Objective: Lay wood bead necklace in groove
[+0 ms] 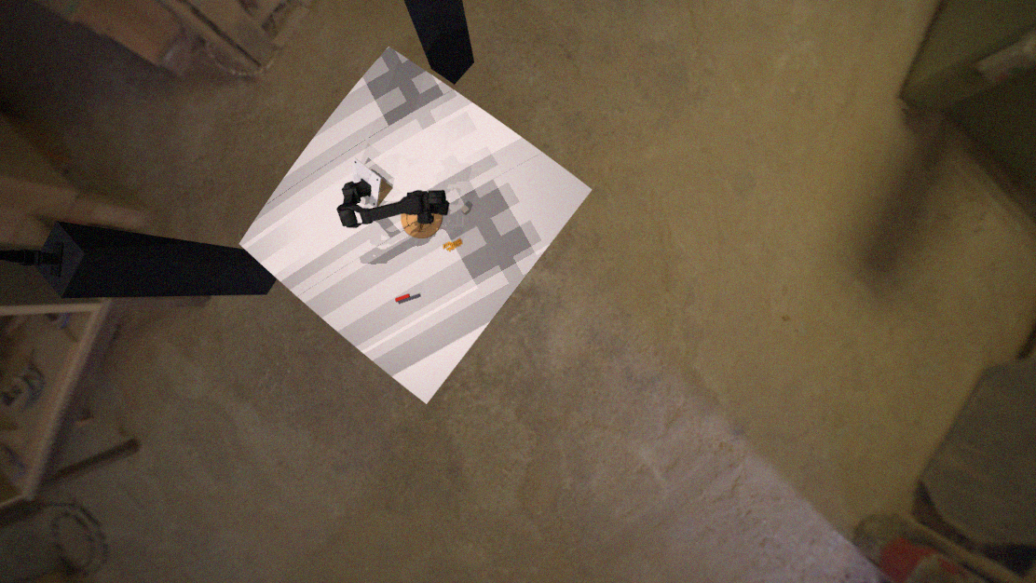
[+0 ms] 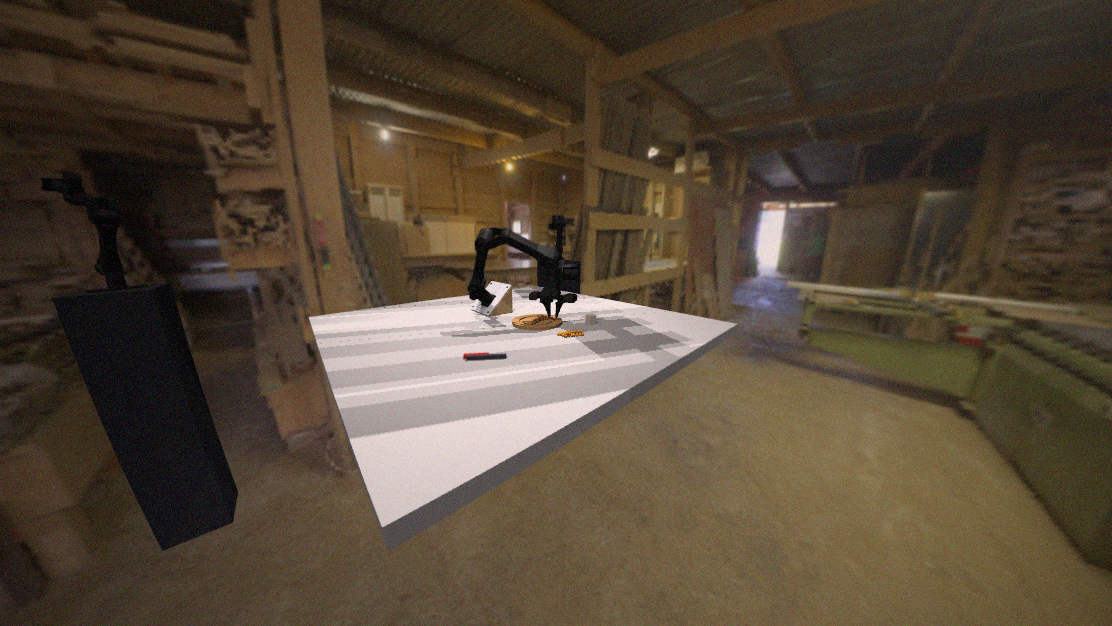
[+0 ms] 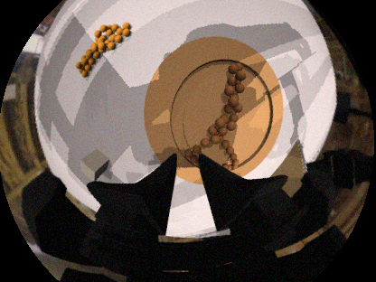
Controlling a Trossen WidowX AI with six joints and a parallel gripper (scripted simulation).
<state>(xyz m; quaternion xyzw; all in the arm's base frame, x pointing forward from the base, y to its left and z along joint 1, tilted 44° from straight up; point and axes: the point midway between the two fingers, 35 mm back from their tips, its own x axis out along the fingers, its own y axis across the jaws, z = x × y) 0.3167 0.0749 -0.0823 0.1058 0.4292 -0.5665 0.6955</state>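
Now: the small grey cube 12 cm ahead of my gripper tip and 9 cm to the left of it. Also, from my gripper tip: black marker 41 cm to the right, 15 cm ahead, 1 cm below.
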